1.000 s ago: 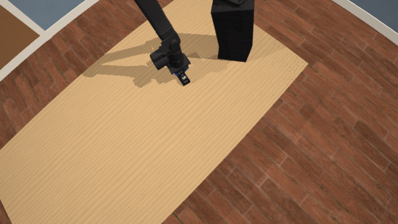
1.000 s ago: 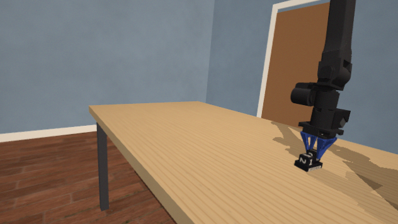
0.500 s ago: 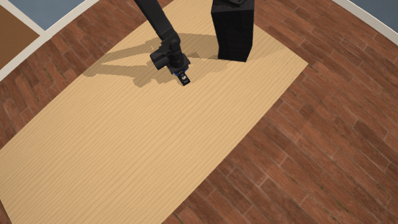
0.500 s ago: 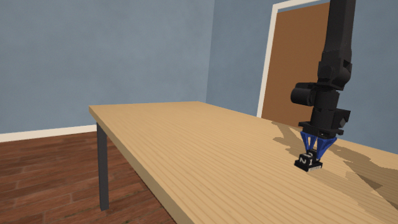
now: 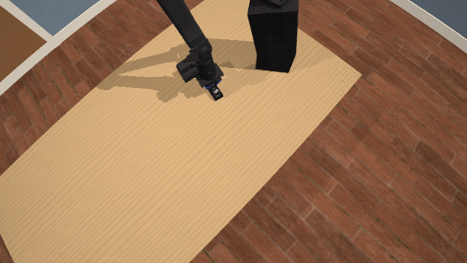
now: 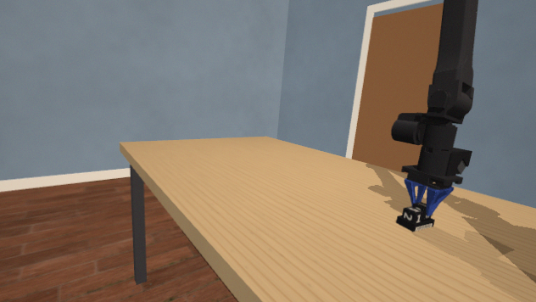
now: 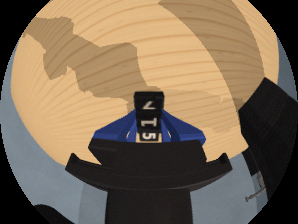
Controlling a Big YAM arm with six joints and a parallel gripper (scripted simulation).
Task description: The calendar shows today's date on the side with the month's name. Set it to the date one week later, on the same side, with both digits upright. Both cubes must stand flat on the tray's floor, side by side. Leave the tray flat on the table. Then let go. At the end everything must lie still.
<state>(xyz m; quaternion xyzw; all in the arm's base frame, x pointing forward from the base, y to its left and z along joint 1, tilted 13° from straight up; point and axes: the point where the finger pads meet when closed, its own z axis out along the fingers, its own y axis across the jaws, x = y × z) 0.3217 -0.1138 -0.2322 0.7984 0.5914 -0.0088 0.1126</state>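
Right now the black tray is 2 cm to the left of my hand and 3 cm below it. From my hand the other things lie so: black cube: 1 cm ahead, 3 cm to the left, 1 cm below; black date cube: right at my hand.
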